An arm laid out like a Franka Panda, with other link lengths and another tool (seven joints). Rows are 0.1 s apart.
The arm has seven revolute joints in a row. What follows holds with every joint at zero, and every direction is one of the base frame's.
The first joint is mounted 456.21 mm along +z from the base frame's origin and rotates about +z.
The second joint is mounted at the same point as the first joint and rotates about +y.
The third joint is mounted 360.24 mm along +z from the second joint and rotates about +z.
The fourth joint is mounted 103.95 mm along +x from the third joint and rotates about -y.
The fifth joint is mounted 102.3 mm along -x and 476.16 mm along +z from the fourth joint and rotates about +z.
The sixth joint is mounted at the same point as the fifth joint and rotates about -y.
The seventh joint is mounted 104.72 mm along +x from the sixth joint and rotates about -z.
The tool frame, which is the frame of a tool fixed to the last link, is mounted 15 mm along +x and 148.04 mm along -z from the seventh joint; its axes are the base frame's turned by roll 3.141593, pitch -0.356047 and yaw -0.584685 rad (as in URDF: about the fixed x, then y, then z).
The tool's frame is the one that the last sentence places.
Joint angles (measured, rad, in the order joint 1, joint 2, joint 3, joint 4, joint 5, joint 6, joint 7), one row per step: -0.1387 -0.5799 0.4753 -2.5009 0.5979 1.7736 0.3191; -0.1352 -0.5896 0.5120 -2.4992 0.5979 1.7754 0.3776; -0.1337 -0.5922 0.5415 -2.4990 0.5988 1.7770 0.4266; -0.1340 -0.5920 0.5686 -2.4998 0.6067 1.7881 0.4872; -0.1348 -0.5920 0.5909 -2.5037 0.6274 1.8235 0.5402; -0.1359 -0.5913 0.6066 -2.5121 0.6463 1.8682 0.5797; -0.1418 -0.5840 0.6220 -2.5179 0.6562 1.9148 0.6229
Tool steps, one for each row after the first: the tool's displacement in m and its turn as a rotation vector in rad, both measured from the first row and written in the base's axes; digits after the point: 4 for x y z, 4 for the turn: -0.0079 0.0165 -0.0009 -0.0333 0.0055 -0.0209; -0.0141 0.0287 -0.0046 -0.0596 0.0156 -0.0419; -0.0181 0.0393 -0.0087 -0.0795 0.0241 -0.0832; -0.0180 0.0484 -0.0113 -0.0802 0.0135 -0.1346; -0.0156 0.0532 -0.0146 -0.0751 -0.0044 -0.1829; -0.0106 0.0553 -0.0188 -0.0753 -0.0208 -0.2363
